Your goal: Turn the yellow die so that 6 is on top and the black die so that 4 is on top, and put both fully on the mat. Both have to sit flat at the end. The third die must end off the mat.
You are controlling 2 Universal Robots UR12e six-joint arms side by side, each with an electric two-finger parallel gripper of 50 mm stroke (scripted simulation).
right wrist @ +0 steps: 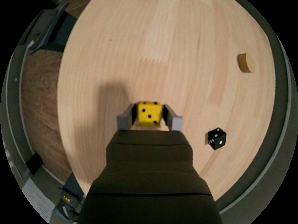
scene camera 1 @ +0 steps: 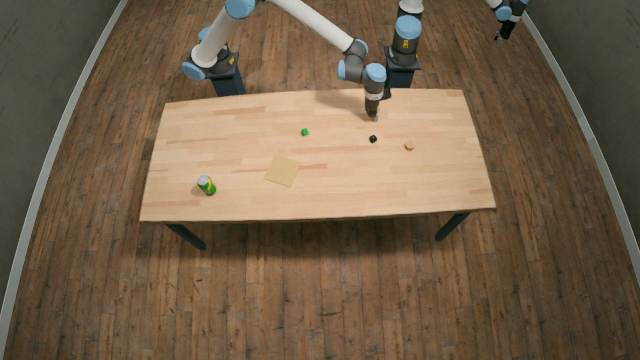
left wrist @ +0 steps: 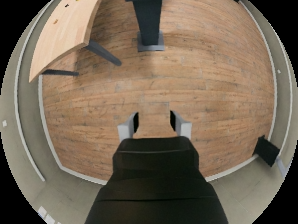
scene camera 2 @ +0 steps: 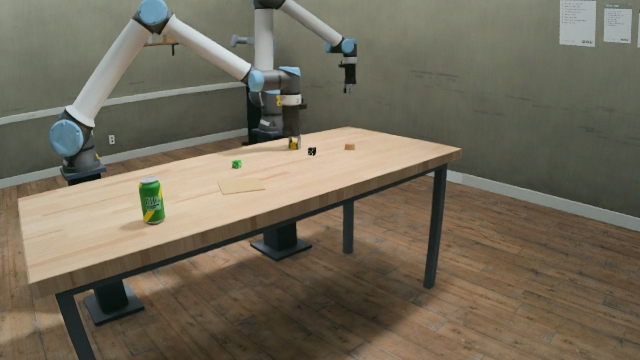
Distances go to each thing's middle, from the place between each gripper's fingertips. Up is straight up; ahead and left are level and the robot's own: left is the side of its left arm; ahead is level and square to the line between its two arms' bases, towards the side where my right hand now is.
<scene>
My right hand is 290 mm short of the tan mat [scene camera 1: 282,170], 470 mm to the left of it and 20 mm above it.
</scene>
